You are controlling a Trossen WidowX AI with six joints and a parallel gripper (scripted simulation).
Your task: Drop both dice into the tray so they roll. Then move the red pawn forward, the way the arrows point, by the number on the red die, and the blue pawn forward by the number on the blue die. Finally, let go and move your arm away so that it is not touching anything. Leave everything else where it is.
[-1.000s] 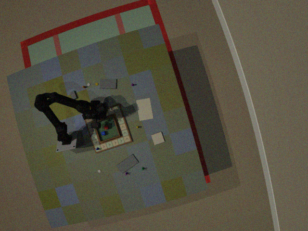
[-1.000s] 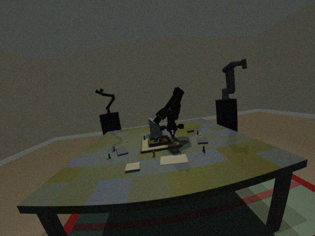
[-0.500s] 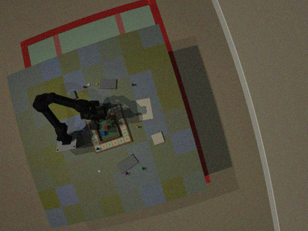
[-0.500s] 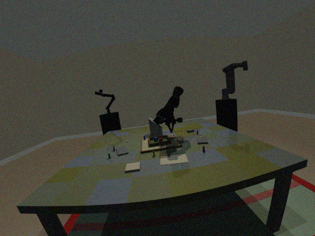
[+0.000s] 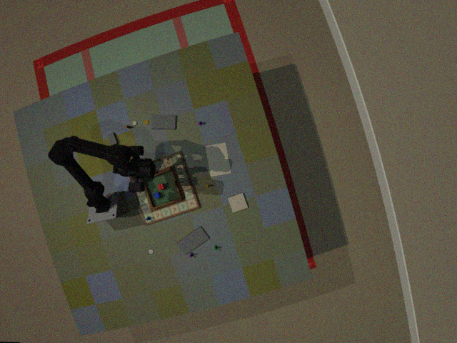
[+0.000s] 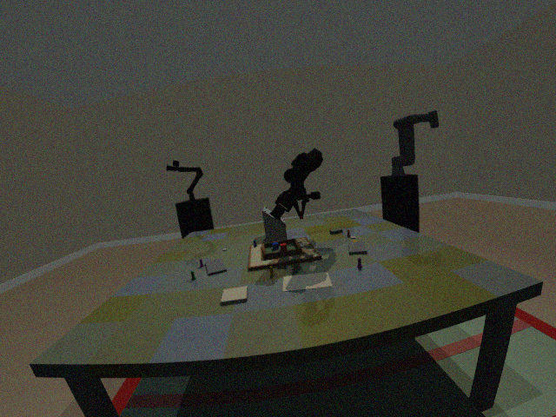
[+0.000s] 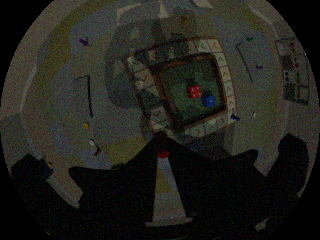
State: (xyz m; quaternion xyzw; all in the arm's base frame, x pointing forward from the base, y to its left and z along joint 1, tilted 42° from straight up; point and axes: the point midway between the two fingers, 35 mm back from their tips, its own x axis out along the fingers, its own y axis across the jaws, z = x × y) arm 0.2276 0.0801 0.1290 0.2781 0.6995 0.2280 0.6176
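Now: gripper tip 240 mm to the left of the blue pawn, 120 mm above it and 50 mm past it. Also, from my gripper tip: yellow pawn (260 mm ahead, 130 mm below, 120 mm to the right); red pawn (10 mm above).
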